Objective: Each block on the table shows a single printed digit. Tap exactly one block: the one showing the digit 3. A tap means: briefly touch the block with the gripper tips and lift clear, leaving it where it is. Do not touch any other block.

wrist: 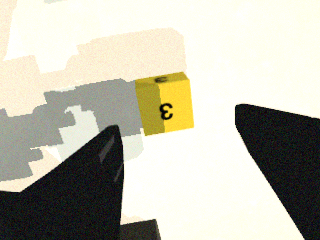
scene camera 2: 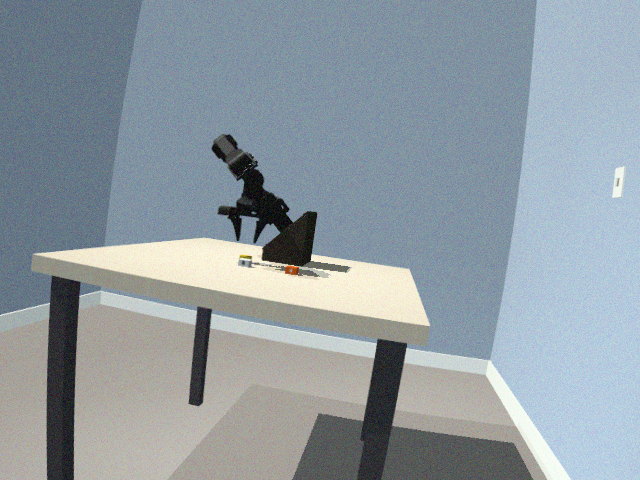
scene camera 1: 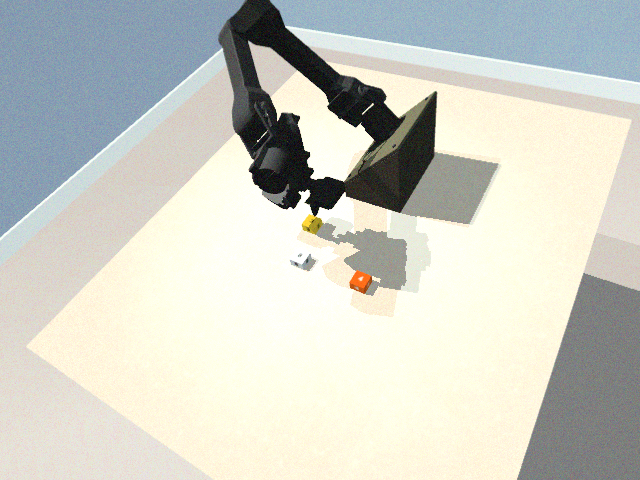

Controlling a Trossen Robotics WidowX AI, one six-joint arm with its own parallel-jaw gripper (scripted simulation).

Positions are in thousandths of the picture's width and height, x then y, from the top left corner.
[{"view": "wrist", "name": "gripper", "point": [558, 519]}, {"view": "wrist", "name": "yellow block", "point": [517, 440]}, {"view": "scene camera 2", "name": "gripper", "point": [385, 505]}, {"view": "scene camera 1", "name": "gripper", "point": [477, 441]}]
